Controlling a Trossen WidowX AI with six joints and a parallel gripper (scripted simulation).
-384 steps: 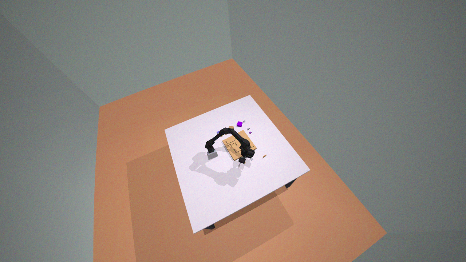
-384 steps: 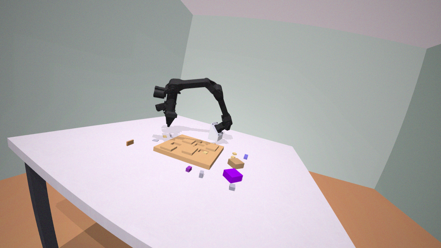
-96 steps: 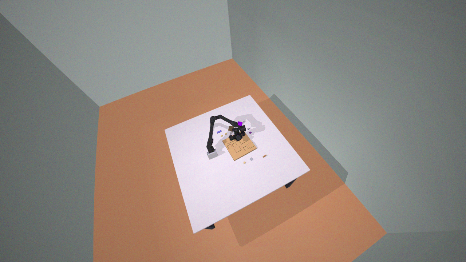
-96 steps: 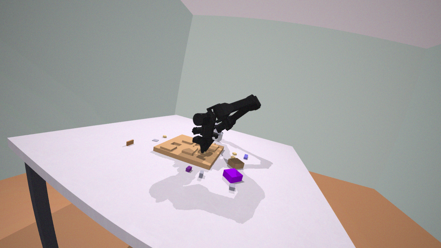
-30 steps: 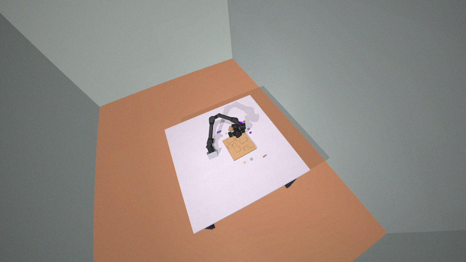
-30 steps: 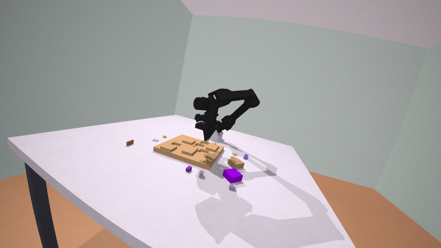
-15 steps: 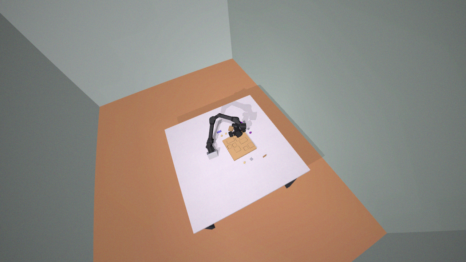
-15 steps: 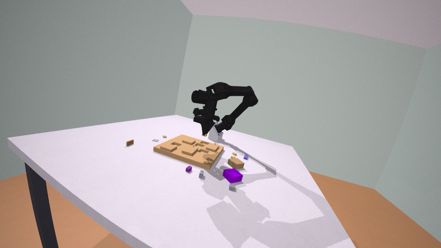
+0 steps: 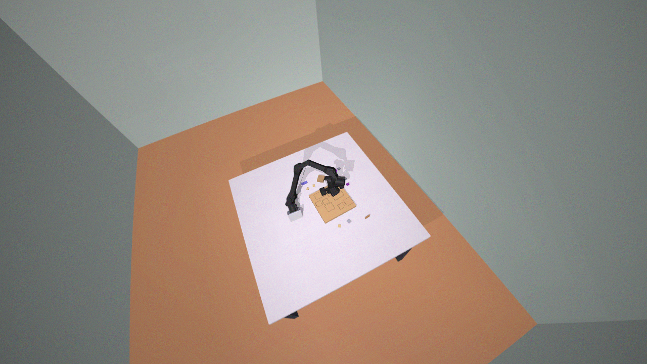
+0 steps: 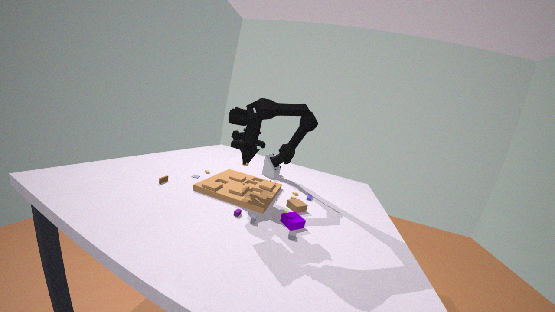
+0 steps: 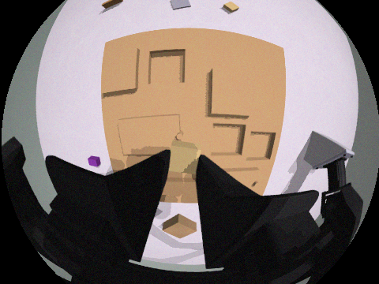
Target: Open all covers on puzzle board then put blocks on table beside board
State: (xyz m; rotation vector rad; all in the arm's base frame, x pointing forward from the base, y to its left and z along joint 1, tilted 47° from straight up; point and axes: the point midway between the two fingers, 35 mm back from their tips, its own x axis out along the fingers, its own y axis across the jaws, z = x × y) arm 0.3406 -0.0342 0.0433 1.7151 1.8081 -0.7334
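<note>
My gripper tip is 50 mm short of the grey tile, 220 mm to the left of it and 120 mm above it. Also, from my gripper tip: large purple block 100 mm ahead, 270 mm to the left, 100 mm below; then small purple cube 180 mm ahead, 110 mm to the left, 110 mm below; then brown box 20 mm behind, 250 mm to the left, 100 mm below.
</note>
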